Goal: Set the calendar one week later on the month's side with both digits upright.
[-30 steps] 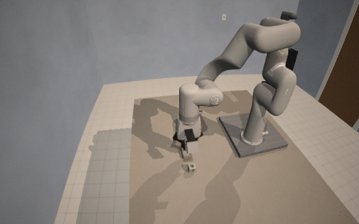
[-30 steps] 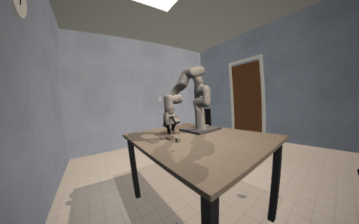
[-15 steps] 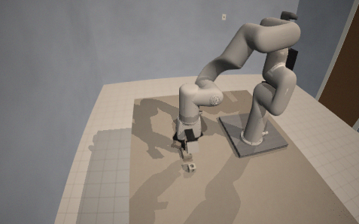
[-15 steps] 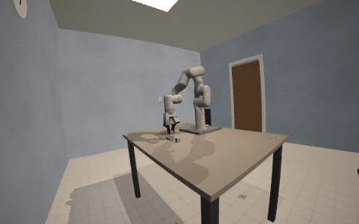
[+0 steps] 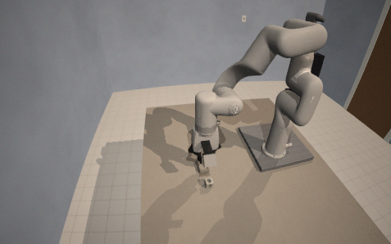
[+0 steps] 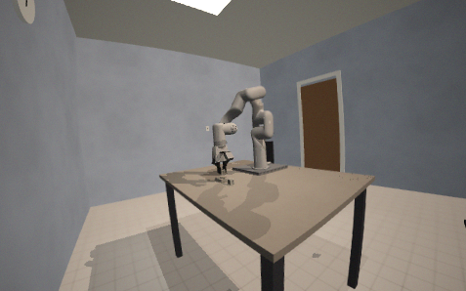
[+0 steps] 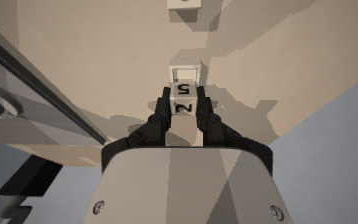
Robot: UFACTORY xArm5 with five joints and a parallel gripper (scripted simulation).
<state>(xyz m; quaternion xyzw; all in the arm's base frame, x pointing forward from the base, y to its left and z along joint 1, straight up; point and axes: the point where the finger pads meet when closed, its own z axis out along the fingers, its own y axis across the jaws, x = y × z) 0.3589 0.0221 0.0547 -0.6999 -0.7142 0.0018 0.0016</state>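
The calendar tray lies 2 cm to the right of my hand and 6 cm below it.
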